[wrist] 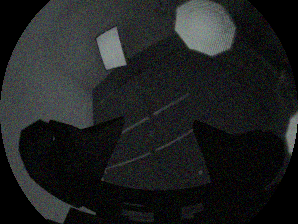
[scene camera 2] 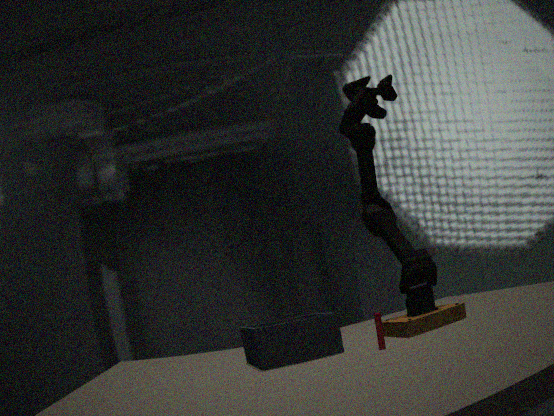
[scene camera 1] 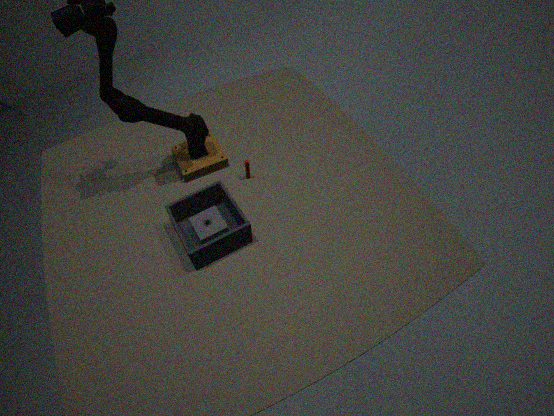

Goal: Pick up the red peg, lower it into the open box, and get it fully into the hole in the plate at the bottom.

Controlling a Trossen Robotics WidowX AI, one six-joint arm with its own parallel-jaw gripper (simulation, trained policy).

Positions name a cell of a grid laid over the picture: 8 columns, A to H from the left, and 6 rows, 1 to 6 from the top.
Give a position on a dark box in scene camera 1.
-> At D3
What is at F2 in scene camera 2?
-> The gripper.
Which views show the pale plate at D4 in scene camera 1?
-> Scene camera 1 only.
